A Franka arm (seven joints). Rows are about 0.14 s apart.
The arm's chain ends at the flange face. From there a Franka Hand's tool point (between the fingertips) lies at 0.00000 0.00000 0.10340 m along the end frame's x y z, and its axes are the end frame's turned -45 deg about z.
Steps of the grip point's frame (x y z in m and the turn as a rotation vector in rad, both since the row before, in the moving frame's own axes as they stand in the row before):
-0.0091, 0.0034, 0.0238, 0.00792, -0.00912, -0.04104
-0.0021, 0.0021, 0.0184, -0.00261, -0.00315, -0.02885
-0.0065, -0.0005, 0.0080, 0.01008, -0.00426, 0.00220
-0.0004, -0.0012, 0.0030, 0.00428, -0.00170, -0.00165
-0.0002, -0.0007, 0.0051, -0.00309, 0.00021, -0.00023
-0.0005, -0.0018, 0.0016, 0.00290, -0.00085, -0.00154
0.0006, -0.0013, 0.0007, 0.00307, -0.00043, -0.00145
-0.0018, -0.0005, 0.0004, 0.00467, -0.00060, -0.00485
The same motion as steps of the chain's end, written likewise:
-0.0028, 0.0087, 0.0238, -0.00085, -0.01205, -0.04104
0.0000, 0.0025, 0.0184, -0.00407, -0.00038, -0.02885
-0.0039, 0.0047, 0.0080, 0.00412, -0.01014, 0.00220
-0.0007, -0.0004, 0.0030, 0.00182, -0.00423, -0.00165
-0.0009, -0.0006, 0.0051, -0.00204, 0.00233, -0.00023
-0.0014, -0.0008, 0.0016, 0.00145, -0.00265, -0.00154
-0.0002, -0.0012, 0.0007, 0.00187, -0.00247, -0.00145
-0.0012, 0.0012, 0.0004, 0.00288, -0.00373, -0.00485

